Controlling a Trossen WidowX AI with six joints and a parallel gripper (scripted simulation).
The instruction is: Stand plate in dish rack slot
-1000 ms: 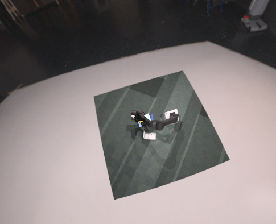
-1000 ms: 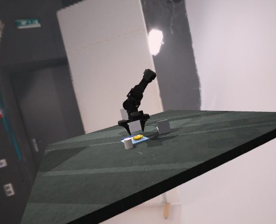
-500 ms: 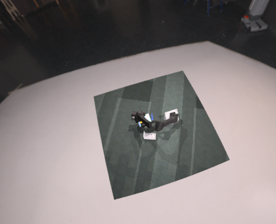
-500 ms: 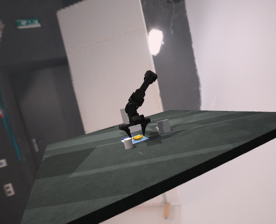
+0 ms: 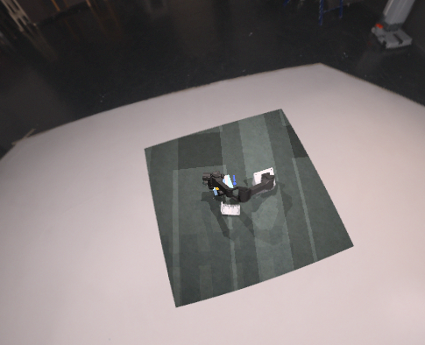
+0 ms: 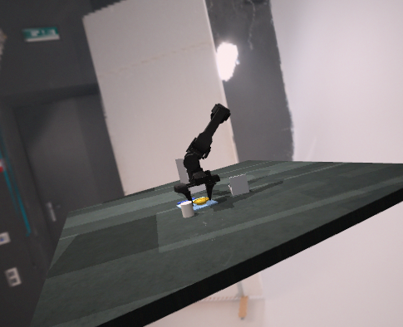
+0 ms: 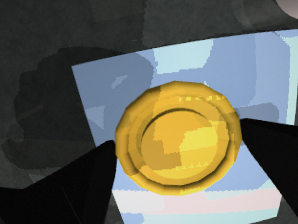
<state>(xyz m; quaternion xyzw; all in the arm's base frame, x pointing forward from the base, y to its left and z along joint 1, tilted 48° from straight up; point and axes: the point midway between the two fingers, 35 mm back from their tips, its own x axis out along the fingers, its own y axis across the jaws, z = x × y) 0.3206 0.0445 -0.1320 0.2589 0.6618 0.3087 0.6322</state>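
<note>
My gripper tip is 2 cm to the left of the placemat and 2 cm past it. The rest, counted from my gripper tip: blue utensil 12 cm behind, 2 cm to the right; yellow plate 1 cm above; white cup 8 cm to the right, 8 cm ahead, 2 cm above.
</note>
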